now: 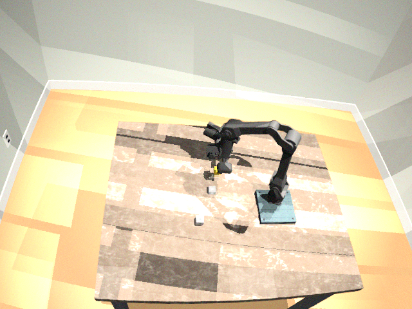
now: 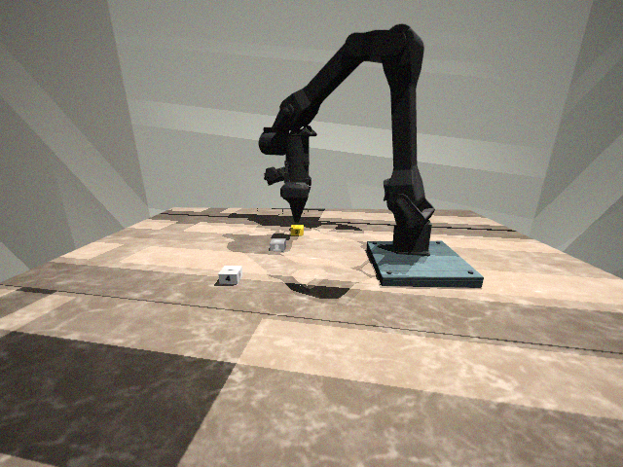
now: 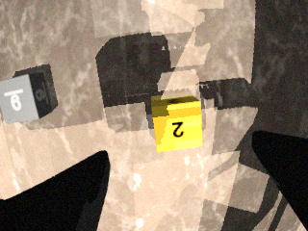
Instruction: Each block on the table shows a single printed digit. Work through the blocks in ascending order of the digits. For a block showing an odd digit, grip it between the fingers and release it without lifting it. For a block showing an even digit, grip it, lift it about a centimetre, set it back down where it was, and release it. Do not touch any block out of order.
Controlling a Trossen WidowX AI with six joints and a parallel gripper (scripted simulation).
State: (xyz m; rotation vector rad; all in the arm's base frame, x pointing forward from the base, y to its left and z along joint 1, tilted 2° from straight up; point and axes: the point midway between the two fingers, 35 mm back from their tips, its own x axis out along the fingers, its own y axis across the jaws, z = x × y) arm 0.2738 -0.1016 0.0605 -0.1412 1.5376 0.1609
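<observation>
Now: the yellow block 3 cm below my gripper tip. The rest, counted from my gripper tip: white block printed 4: 5 cm ahead, 27 cm to the left, 3 cm below; then grey block: 2 cm ahead, 11 cm to the left, 3 cm below.
</observation>
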